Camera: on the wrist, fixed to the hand. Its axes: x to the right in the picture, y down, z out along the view.
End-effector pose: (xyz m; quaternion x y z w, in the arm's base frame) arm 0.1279 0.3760 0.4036 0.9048 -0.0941 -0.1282 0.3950
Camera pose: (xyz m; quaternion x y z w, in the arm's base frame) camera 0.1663 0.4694 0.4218 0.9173 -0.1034 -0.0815 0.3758
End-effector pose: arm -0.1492 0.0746 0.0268 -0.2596 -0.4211 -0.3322 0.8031
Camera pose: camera -0.1402 -0.0228 -0.0042 -0.2338 -0.3929 -0.3113 0.8331
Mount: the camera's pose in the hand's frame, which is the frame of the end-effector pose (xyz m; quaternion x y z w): 0.0082 -0.0518 -0.0882 0.0279 0.0384 0.0232 0.9986
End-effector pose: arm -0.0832 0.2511 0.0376 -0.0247 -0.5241 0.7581 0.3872
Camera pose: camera -0.0208 0.3323 0.0431 -0.0551 -0.4868 0.7797 0.3899
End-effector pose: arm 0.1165 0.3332 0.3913 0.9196 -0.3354 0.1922 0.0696
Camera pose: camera 0.1285 0.3907 0.4755 0.9051 -0.3482 0.2382 0.0523
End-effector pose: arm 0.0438 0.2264 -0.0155 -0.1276 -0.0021 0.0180 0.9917
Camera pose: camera 0.0546 0.1543 -0.0877 -0.1005 0.0394 0.0361 0.9935
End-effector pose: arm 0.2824 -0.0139 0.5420 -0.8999 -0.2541 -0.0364 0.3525
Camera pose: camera 0.2745 -0.0357 0.6420 -0.8933 -0.2204 -0.0556 0.3877
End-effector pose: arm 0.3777 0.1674 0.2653 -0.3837 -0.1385 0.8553 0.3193
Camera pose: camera 0.4621 0.2113 0.2268 -0.4103 -0.0933 0.8507 0.3151
